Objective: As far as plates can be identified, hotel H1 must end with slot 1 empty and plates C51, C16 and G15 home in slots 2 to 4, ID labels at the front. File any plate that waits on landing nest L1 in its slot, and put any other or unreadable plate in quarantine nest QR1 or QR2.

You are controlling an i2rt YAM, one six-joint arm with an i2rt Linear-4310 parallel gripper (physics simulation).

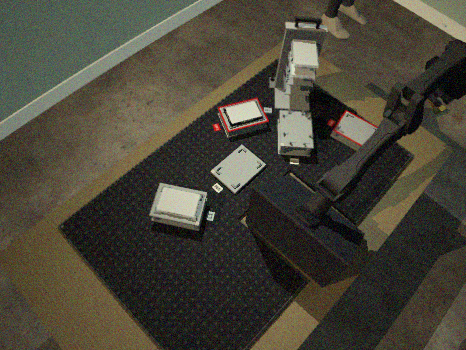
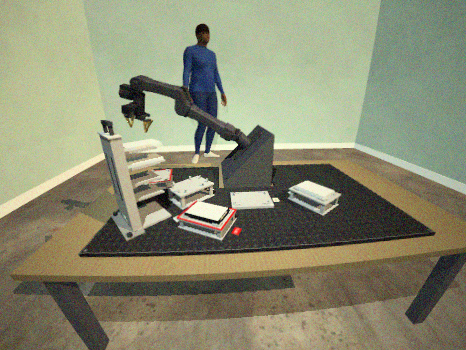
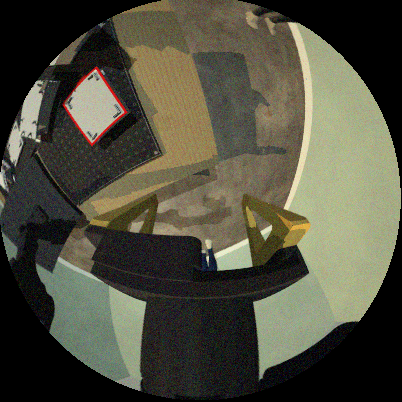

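Pixels of known places: gripper, between the fingertips: (image 1: 445,105) (image 2: 138,129) (image 3: 199,198); arm's base, origin of its link: (image 1: 311,214) (image 2: 247,145).
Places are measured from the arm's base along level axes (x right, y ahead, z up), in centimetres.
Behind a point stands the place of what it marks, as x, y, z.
Note:
My gripper (image 2: 138,126) {60.8, -8.9, 8.6} (image 3: 199,198) {60.8, -8.9, 8.6} is open and empty, high above and behind the hotel (image 1: 287,50) {42.0, 46.5, 5.4} (image 2: 118,182) {44.0, 48.9, 2.1}. Pale pieces (image 1: 305,52) {40.5, 38.3, 11.1} (image 2: 143,145) {37.8, 41.3, 11.0} show on the hotel's upper levels; plates and shelves are hard to tell apart, and plate IDs cannot be read. A white plate (image 1: 178,202) {-23.2, 33.8, -9.3} (image 2: 314,190) {-21.8, 36.2, -9.3} sits on a white raised nest. A white-topped plate with dark sides (image 1: 243,112) {18.9, 45.3, -10.3} (image 2: 207,210) {18.9, 45.7, -10.3} sits on a red-rimmed nest. A second red-rimmed nest (image 1: 356,130) {45.4, 10.7, -11.7} (image 2: 164,175) {43.2, 10.4, -11.7} (image 3: 94,106) {46.9, 9.3, -11.7} bears no plate. The nest labels are too blurred to read.
A raised white stand (image 1: 296,127) {27.9, 26.8, -9.7} (image 2: 192,190) {25.8, 31.9, -9.7} is beside the hotel. A low white stand (image 1: 238,168) {2.1, 31.2, -14.5} (image 2: 252,200) {2.0, 33.0, -14.5} lies between the nests and the arm's dark base (image 1: 310,225) {-6.5, -2.6, 7.6} (image 2: 250,162) {0.8, 16.6, -3.9}. A person in blue (image 2: 201,70) stands behind the table.

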